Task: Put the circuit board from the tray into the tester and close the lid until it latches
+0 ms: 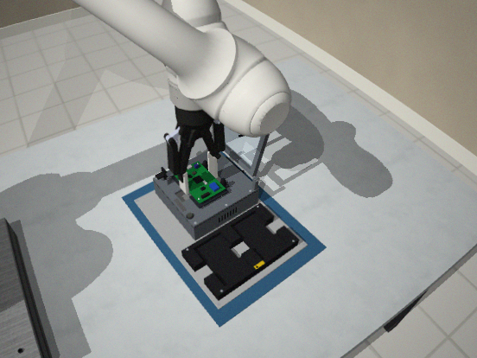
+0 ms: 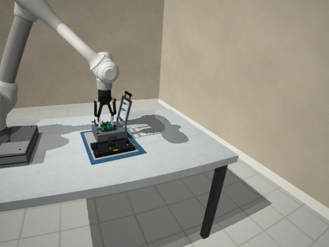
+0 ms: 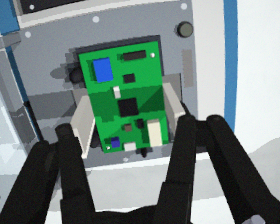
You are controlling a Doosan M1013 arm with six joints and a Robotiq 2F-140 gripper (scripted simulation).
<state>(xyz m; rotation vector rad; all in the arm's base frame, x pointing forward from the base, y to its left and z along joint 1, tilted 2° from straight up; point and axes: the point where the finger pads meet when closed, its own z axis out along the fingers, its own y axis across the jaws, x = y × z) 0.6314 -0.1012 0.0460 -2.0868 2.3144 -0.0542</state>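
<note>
The green circuit board is 2 cm below my hand. The rest, counted from my hand: latch hook (6 cm to the left, 6 cm behind, 1 cm below); tester lid (12 cm ahead, 8 cm above, 1 cm to the right).
</note>
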